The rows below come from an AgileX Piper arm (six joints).
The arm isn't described. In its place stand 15 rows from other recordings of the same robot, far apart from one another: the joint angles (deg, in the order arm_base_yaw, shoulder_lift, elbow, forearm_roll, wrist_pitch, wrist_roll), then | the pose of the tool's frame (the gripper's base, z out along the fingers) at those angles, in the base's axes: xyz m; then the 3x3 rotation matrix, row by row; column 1 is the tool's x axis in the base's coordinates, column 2 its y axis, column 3 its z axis.
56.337, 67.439, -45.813, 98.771, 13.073, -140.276 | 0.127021 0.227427 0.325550; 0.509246 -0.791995 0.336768; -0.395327 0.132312 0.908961; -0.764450 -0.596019 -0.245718
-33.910, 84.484, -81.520, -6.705, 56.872, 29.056 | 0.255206 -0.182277 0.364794; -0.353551 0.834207 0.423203; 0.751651 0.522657 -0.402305; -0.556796 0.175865 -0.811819
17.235, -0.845, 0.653, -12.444, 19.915, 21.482 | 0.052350 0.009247 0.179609; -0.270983 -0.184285 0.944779; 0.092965 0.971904 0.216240; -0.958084 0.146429 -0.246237
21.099, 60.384, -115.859, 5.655, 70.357, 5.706 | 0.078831 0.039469 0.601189; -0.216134 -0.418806 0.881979; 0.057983 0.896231 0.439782; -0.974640 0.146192 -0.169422
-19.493, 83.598, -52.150, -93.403, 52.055, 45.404 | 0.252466 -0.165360 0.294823; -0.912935 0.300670 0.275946; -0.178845 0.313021 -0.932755; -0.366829 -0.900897 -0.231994
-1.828, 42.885, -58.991, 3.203, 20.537, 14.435 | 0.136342 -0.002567 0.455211; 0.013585 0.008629 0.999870; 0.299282 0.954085 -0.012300; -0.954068 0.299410 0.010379
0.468, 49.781, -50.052, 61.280, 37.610, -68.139 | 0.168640 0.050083 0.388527; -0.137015 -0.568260 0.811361; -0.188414 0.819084 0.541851; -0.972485 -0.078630 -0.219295
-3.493, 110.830, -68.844, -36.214, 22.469, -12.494 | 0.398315 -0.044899 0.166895; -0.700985 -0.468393 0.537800; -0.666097 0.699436 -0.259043; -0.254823 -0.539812 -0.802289
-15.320, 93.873, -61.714, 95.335, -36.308, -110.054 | 0.326949 -0.145193 0.269302; -0.646968 0.565521 0.511487; -0.017476 0.659614 -0.751401; -0.762317 -0.495071 -0.416866
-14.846, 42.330, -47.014, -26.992, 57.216, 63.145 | 0.107821 -0.064503 0.346638; -0.085391 0.837360 0.539942; 0.730208 0.421293 -0.537874; -0.677867 0.348341 -0.647421
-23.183, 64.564, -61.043, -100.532, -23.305, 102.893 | 0.241356 -0.064856 0.418620; -0.048380 0.006841 0.998806; 0.046063 0.998928 -0.004611; -0.997766 0.045784 -0.048643
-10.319, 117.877, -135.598, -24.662, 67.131, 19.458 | 0.437472 -0.115214 0.415059; -0.582239 0.546490 0.601952; 0.258306 0.826373 -0.500386; -0.770893 -0.135856 -0.622308
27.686, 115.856, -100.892, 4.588, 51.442, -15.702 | 0.397841 0.215175 0.258861; -0.648499 -0.650664 0.395076; -0.590711 0.757505 0.277935; -0.480114 -0.053135 -0.875595
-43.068, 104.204, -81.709, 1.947, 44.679, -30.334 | 0.290028 -0.268124 0.252418; -0.891768 0.277555 0.357371; 0.171188 0.938022 -0.301347; -0.418862 -0.207554 -0.884011
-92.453, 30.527, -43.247, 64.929, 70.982, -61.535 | 0.075807 -0.051157 0.371251; -0.224478 0.498949 0.837054; 0.176665 0.865579 -0.468574; -0.958332 0.042694 -0.282450
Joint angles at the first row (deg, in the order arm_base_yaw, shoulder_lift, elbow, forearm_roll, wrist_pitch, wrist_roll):
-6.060 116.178 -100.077 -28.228 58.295 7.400
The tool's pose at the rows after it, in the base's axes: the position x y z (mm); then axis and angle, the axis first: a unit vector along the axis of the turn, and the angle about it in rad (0 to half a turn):
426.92 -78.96 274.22 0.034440 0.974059 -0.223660 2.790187
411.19 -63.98 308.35 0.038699 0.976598 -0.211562 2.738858
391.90 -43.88 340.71 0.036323 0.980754 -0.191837 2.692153
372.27 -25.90 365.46 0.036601 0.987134 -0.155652 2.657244
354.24 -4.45 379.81 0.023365 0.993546 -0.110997 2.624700
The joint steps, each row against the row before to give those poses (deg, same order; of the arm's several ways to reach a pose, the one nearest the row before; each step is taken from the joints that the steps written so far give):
0.397 -2.569 -0.002 1.015 2.852 -0.001
1.650 -4.918 0.003 1.712 2.314 0.002
2.412 -5.007 0.000 2.223 2.782 -0.072
1.948 -4.322 0.080 3.890 2.501 0.000
2.490 -3.956 1.668 4.426 0.545 -0.068

